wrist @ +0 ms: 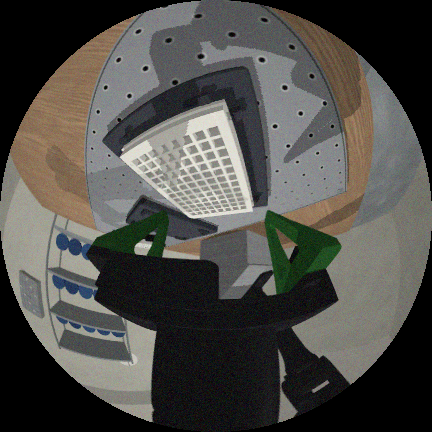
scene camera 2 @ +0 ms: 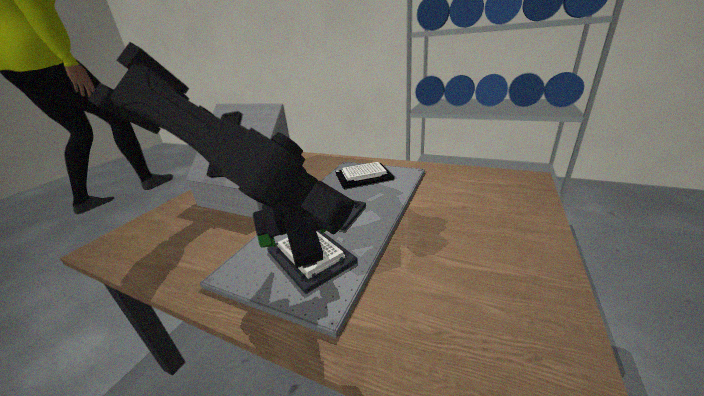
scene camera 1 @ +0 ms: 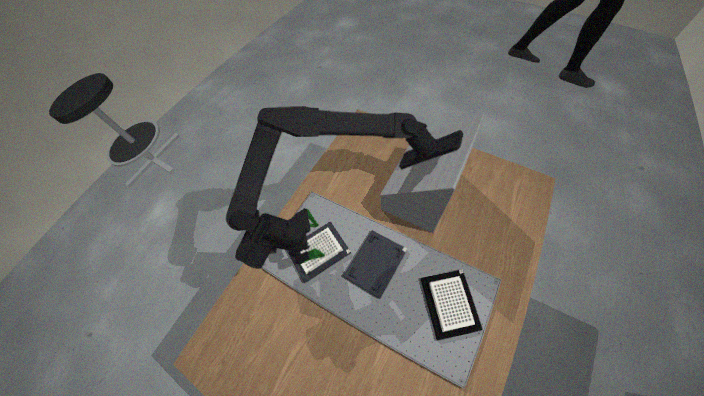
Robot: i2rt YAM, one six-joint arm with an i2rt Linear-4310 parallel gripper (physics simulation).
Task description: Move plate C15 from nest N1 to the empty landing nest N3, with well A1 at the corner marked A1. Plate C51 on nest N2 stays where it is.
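A white well plate [scene camera 1: 327, 245] [scene camera 2: 328, 251] [wrist: 210, 165] sits in a dark nest [scene camera 1: 311, 276] [scene camera 2: 308, 286] [wrist: 256, 135] at one end of the grey board. My gripper [scene camera 1: 313, 236] [scene camera 2: 295, 236] [wrist: 216, 215] is open and empty above this plate, its green fingers wide apart. The middle nest [scene camera 1: 375, 265] [wrist: 200, 227] is empty, with a small white mark at one corner; scene camera 2 has it mostly hidden by the arm. Another white plate [scene camera 1: 452, 304] [scene camera 2: 365, 171] sits in a black nest [scene camera 1: 459, 333] at the board's other end. Plate and nest labels are not readable.
The perforated grey board [scene camera 1: 350, 310] [scene camera 2: 280, 310] lies on a wooden table [scene camera 1: 240, 340] [scene camera 2: 475, 260]. A grey wedge-shaped block [scene camera 1: 417, 207] [scene camera 2: 225, 197] [wrist: 225, 265] stands beside the board, near the arm's base. A stool, a person's legs and a rack with blue discs stand away from the table.
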